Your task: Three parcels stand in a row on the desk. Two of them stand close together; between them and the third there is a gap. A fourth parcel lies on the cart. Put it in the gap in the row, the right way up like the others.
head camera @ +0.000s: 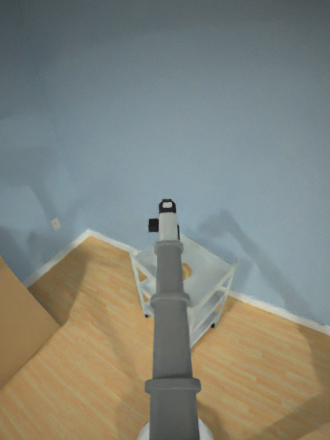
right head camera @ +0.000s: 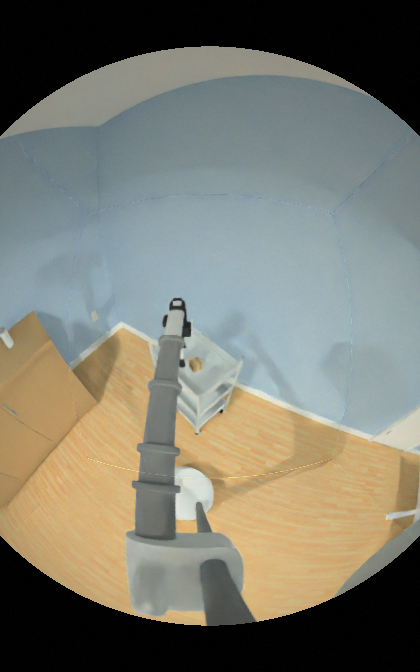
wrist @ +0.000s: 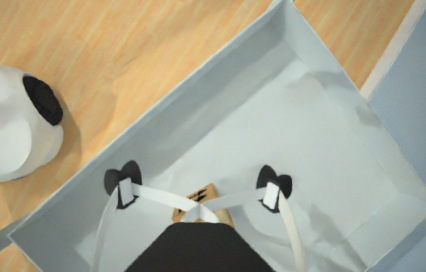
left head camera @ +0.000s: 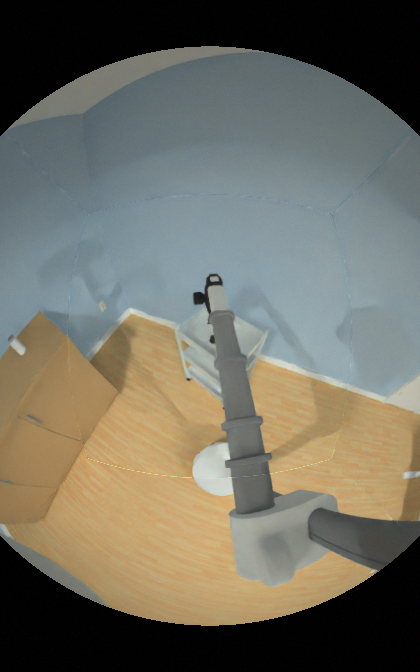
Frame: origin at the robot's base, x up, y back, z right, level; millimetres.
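Where they show: gripper, between the fingertips: (wrist: 199, 178).
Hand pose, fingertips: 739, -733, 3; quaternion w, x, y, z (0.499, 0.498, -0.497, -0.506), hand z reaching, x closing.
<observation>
After its pixels a point has its place, as x, y, z.
A small brown parcel (head camera: 187, 271) @[692, -721, 91] (right head camera: 195, 364) (wrist: 212, 194) @[686, -750, 35] lies on the top tray of the pale grey cart (head camera: 215, 272) @[635, -749, 249] (right head camera: 216, 372) (wrist: 320, 135) @[635, -905, -40]. Black marks show on its face turned up to the wrist camera. The cart also shows in the left head view (left head camera: 248, 331). My gripper (wrist: 199, 178) @[739, -733, 3] is open, with nothing held. In the wrist view its fingertips stand wide apart above the tray, one on each side of the parcel; the gripper's strips and dark body hide part of the parcel. The desk's row of three parcels does not show in any view.
A brown cabinet (head camera: 22, 325) @[359, -565, -926] (left head camera: 85, 385) (right head camera: 30, 395) with drawer fronts stands at the left. The cart has raised rims and stands near the blue wall (head camera: 200, 125) @[1287, -1181, 187]. My white round base (left head camera: 210, 470) (right head camera: 192, 495) (wrist: 15, 135) @[187, -138, 30] stands in front of the cart.
</observation>
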